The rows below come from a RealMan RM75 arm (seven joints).
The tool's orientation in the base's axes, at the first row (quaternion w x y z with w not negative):
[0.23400, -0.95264, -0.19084, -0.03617]
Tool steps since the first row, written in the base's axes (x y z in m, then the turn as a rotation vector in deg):
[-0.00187, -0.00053, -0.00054, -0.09, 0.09, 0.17]
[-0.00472, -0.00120, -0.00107, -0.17, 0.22, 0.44]
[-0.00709, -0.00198, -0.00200, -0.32, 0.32, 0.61]
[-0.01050, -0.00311, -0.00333, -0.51, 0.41, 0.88]
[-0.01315, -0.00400, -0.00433, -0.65, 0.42, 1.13]
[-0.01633, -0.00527, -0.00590, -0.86, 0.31, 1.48]
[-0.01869, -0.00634, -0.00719, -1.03, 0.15, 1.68]
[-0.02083, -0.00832, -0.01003, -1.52, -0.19, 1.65]
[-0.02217, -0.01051, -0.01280, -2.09, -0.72, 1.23]
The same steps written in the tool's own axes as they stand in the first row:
[-0.00200, -0.00004, 0.00027, -0.03, -0.18, -0.11]
[-0.00495, -0.00035, 0.00049, -0.01, -0.43, -0.29]
[-0.00756, -0.00021, 0.00101, -0.09, -0.65, -0.39]
[-0.01131, -0.00001, 0.00174, -0.19, -0.91, -0.58]
[-0.01423, 0.00014, 0.00227, -0.28, -1.08, -0.80]
[-0.01786, 0.00064, 0.00315, -0.45, -1.22, -1.15]
[-0.02062, 0.00118, 0.00385, -0.63, -1.24, -1.40]
[-0.02373, 0.00321, 0.00551, -1.21, -1.14, -1.52]
[-0.02617, 0.00569, 0.00699, -1.99, -0.74, -1.38]

